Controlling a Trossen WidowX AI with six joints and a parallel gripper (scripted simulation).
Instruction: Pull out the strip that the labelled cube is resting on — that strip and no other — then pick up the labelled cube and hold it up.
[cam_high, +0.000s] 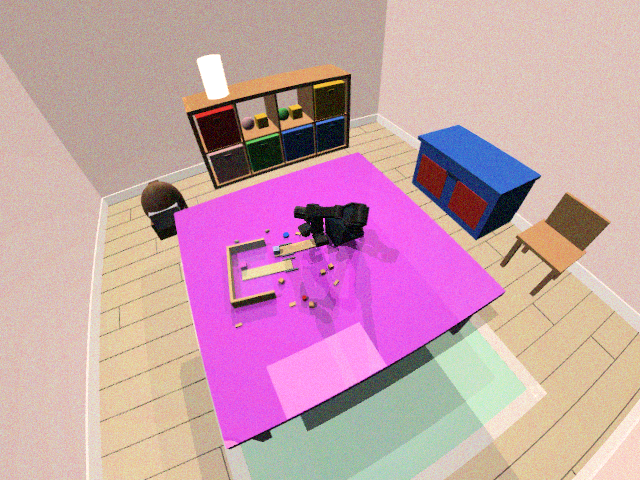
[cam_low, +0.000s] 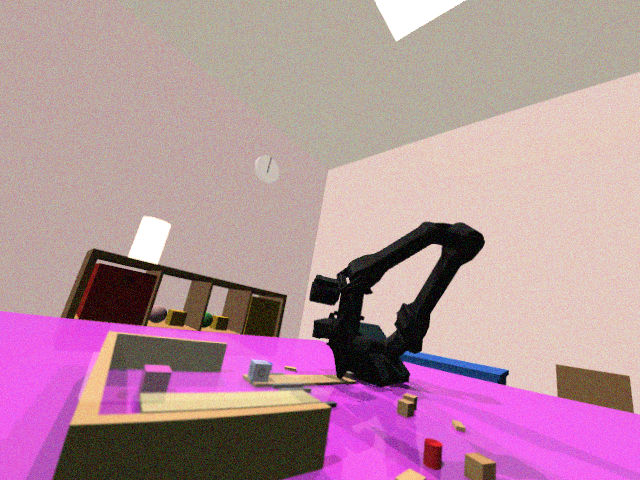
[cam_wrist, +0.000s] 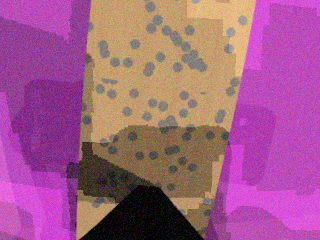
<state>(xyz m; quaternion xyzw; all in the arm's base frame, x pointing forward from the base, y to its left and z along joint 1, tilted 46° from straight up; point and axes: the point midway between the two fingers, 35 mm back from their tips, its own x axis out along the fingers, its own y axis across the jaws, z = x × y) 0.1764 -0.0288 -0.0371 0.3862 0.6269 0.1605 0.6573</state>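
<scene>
Now: the dotted strip 90 mm ahead of my gripper tip and 30 mm to the right of it. Round my gripper tip: blue disc 130 mm to the right, 110 mm ahead; labelled cube 200 mm ahead, 60 mm to the right, 20 mm above; red cylinder 240 mm to the left, 220 mm ahead, 10 mm above.
</scene>
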